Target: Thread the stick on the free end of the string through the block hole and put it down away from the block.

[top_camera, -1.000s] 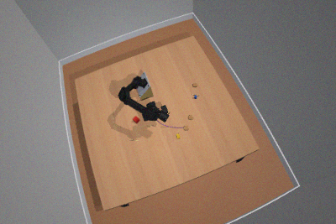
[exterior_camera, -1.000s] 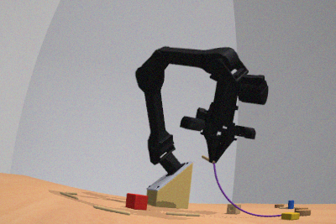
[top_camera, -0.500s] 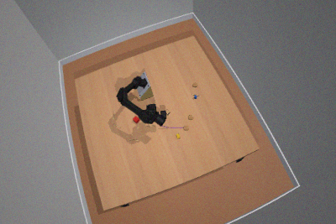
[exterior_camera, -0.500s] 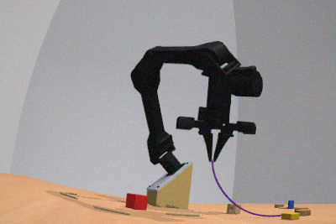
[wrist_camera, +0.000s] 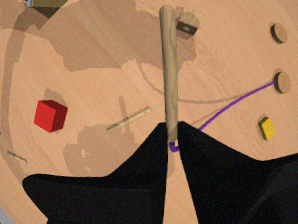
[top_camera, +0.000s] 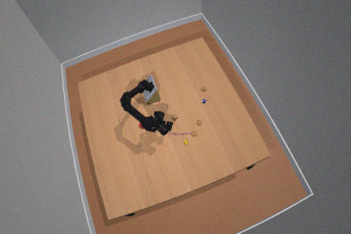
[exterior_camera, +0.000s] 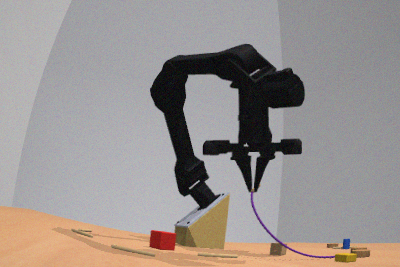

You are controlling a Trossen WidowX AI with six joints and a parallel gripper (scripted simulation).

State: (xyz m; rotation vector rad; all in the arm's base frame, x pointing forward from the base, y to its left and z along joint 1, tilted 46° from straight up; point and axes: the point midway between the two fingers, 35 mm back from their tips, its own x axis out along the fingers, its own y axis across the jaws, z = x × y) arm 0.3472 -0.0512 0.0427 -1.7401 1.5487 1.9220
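My gripper tip is 13 cm to the right of the wooden block, 12 cm above it and 6 cm past it. The rest, counted from my gripper tip: yellow piece (16 cm ahead, 13 cm below, 11 cm to the left); then red cube (13 cm to the right, 12 cm below, 12 cm behind); then thin wooden stick (1 cm to the left, 1 cm behind, 1 cm above).
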